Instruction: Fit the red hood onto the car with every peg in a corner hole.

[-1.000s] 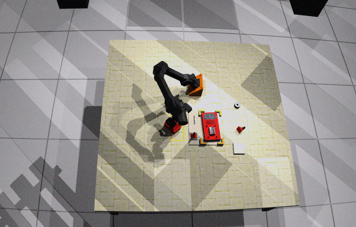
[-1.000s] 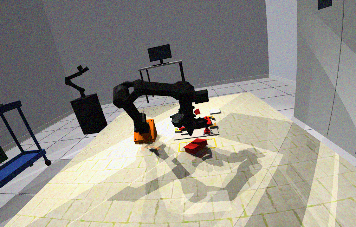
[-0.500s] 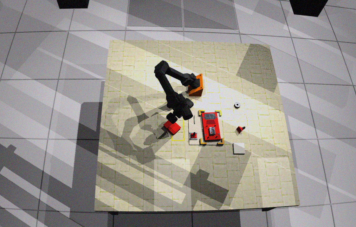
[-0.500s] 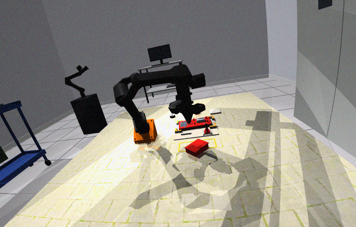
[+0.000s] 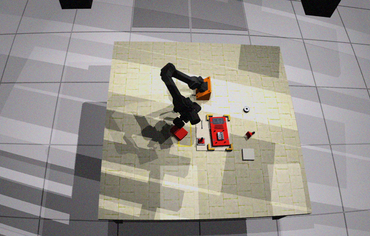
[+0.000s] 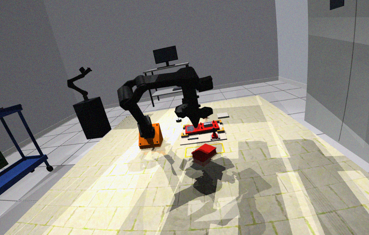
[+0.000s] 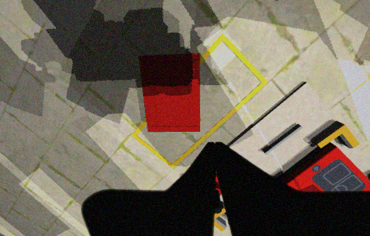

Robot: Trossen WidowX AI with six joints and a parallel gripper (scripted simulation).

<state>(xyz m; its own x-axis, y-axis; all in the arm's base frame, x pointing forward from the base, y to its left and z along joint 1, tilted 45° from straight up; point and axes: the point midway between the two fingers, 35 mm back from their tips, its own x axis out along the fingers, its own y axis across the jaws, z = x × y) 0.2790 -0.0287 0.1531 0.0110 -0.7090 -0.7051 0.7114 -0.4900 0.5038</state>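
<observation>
My gripper tip is now 110 mm above the red hood, 40 mm to the left of it and 20 mm short of it. From my gripper tip the other things lie so: white plate 400 mm to the left, 170 mm ahead, 120 mm below; wheel 420 mm to the left, 150 mm behind, 120 mm below; grey engine block 230 mm to the left, 100 mm below, 60 mm ahead.
</observation>
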